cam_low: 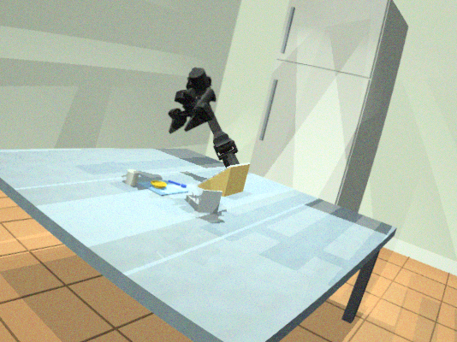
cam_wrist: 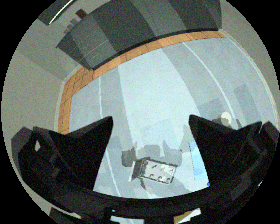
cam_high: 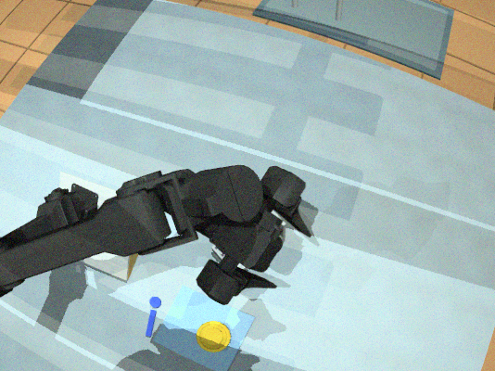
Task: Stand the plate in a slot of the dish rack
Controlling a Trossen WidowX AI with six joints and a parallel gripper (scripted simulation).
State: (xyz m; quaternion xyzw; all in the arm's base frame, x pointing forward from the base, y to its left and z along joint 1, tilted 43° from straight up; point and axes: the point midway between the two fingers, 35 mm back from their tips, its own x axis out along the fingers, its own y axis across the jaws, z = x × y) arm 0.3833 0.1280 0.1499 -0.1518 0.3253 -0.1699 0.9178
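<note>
Now: gripper tip 10 cm past the yellow plate, 11 cm to the left of it and 23 cm above it. From my gripper tip the other things lie so: white cup: 3 cm behind, 19 cm to the right, 22 cm below; dish rack: 11 cm behind, 8 cm to the left, 22 cm below; light blue mat: 12 cm behind, 11 cm to the right, 24 cm below.
</note>
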